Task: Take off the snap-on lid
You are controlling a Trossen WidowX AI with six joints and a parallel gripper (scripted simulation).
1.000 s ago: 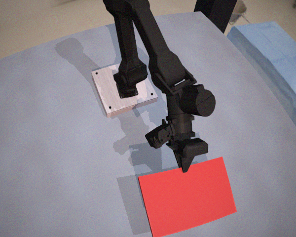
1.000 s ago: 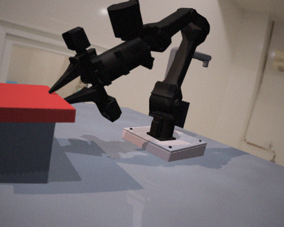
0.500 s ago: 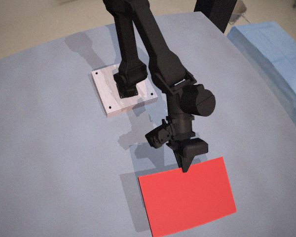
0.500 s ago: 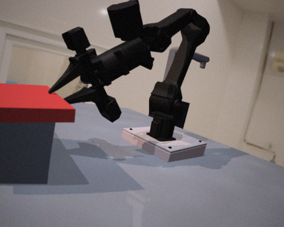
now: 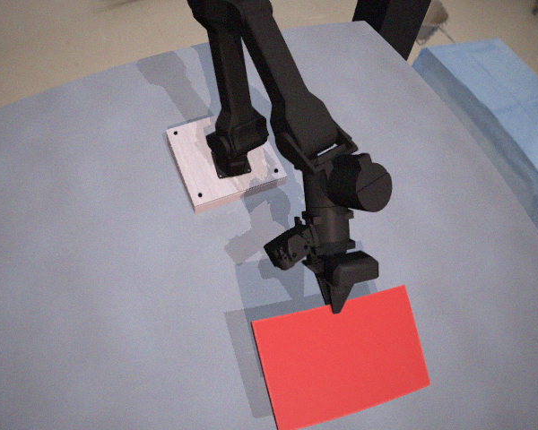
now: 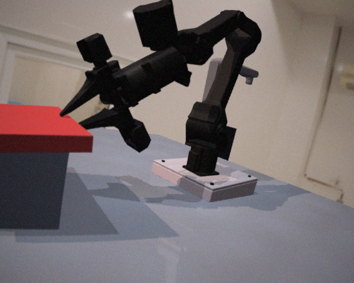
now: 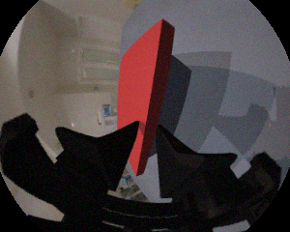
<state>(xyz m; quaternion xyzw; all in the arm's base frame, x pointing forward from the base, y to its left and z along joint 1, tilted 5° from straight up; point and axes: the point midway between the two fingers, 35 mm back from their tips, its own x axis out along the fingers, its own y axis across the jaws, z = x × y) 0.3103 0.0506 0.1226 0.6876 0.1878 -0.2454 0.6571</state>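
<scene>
My gripper tip is 8 cm short of the red lid and 1 cm to the left of it. Also, from my gripper tip: storage box 8 cm ahead, 6 cm below.
</scene>
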